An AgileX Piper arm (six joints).
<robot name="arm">
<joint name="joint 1" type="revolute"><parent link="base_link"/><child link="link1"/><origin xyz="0 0 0.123" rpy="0 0 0"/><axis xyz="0 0 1"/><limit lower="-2.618" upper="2.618"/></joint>
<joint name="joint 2" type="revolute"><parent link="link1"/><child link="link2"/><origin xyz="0 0 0" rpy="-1.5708 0 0"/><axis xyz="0 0 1"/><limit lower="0" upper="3.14"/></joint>
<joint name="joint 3" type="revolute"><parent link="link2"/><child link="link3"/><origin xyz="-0.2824 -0.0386 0" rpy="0 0 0"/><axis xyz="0 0 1"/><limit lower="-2.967" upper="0"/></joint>
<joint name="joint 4" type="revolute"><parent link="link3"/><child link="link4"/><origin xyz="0.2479 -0.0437 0" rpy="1.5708 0 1.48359"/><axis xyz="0 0 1"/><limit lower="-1.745" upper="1.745"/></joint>
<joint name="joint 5" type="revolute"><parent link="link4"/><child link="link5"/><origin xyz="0 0 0" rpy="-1.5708 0 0"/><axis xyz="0 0 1"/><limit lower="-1.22" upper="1.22"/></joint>
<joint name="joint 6" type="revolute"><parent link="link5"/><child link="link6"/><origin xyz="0 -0.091 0" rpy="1.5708 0 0"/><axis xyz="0 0 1"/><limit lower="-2.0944" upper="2.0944"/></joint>
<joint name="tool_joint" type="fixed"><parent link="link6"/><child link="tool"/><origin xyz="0 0 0" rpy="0 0 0"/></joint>
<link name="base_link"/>
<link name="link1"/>
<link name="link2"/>
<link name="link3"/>
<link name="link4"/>
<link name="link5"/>
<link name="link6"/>
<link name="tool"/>
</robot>
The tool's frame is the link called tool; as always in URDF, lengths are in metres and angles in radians.
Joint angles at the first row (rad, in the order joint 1, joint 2, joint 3, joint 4, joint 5, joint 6):
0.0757 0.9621 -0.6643 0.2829 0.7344 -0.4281
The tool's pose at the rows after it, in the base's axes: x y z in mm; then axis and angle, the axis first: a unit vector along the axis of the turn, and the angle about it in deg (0 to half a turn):
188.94, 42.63, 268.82, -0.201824, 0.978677, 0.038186, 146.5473
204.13, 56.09, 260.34, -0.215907, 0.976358, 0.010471, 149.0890
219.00, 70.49, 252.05, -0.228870, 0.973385, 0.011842, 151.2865
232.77, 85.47, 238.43, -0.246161, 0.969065, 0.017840, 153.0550
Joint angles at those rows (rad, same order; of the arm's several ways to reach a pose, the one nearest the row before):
0.1840 1.0602 -0.7110 0.1214 0.7287 -0.2892
0.2717 1.1505 -0.7428 -0.0128 0.7105 -0.1561
0.3194 1.2399 -0.7804 -0.0316 0.6974 -0.1234
0.3577 1.3310 -0.8037 -0.0256 0.6594 -0.1234

